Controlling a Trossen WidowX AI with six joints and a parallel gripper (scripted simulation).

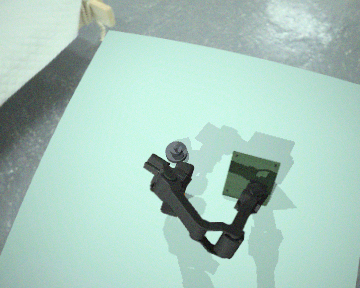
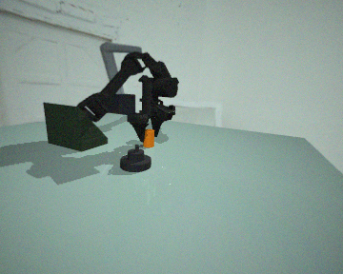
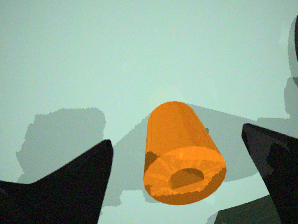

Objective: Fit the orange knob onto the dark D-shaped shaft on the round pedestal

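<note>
Right now the orange knob is right at my gripper tip. Round my gripper tip: dark pedestal: 16 cm to the right, 8 cm ahead.
</note>
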